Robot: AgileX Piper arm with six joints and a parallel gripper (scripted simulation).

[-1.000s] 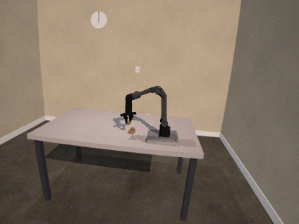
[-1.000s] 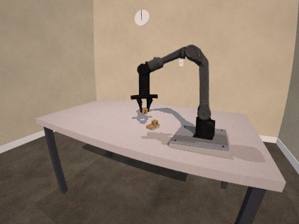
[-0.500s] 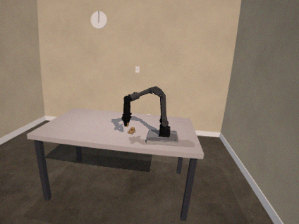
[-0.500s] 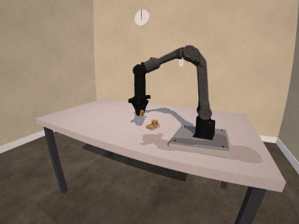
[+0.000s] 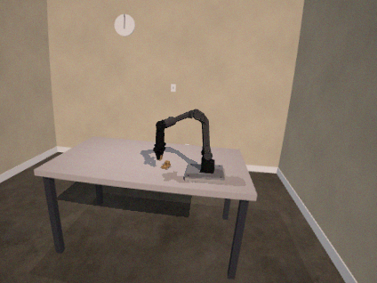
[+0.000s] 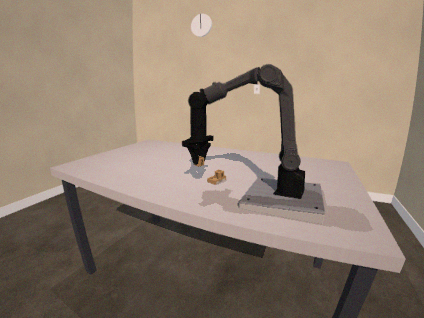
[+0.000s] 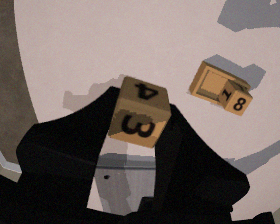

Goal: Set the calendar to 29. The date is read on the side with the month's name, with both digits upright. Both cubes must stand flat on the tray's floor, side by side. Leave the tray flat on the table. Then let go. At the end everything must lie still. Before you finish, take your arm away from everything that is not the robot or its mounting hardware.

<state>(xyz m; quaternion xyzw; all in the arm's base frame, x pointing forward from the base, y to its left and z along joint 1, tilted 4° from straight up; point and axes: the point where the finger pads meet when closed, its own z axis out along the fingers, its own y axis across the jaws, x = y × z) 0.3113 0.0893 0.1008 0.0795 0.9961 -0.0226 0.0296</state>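
Now: the wooden tray 20 mm behind my hand, 110 mm to the right of it and 100 mm below it. The rest, counted from my hand: wooden digit cube right at my hand.
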